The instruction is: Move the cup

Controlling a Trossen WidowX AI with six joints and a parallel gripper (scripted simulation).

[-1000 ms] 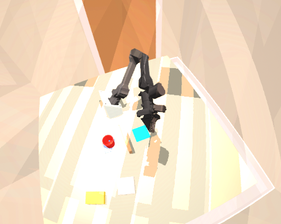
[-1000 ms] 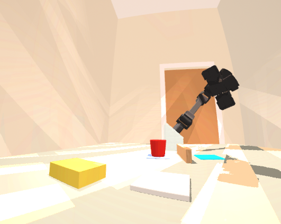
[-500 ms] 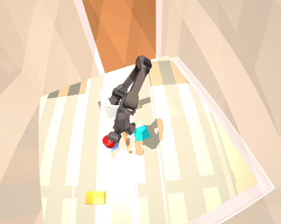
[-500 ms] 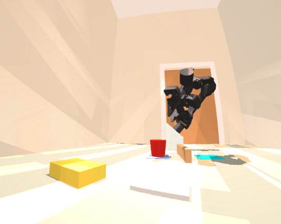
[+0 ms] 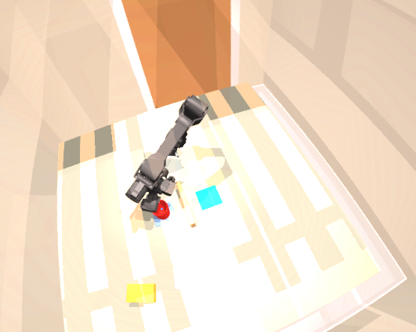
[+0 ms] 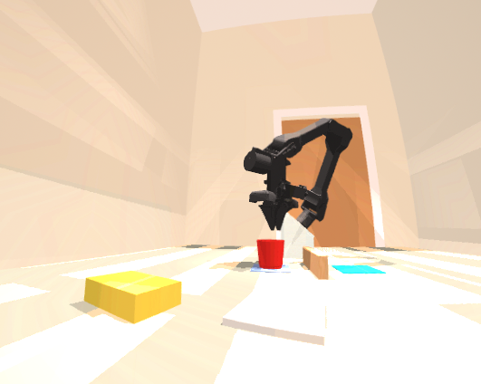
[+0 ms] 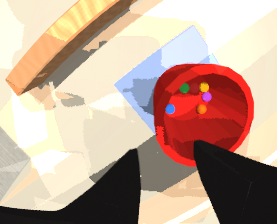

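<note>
Right now the red cup is 30 mm ahead of my gripper tip, 20 mm to the right of it and 60 mm below it. Also, from my gripper tip: wooden block 40 mm ahead, 90 mm to the left, 80 mm below; then flat white slab 320 mm ahead, 40 mm to the right, 90 mm below; then cyan pad 60 mm ahead, 200 mm to the left, 110 mm below.
</note>
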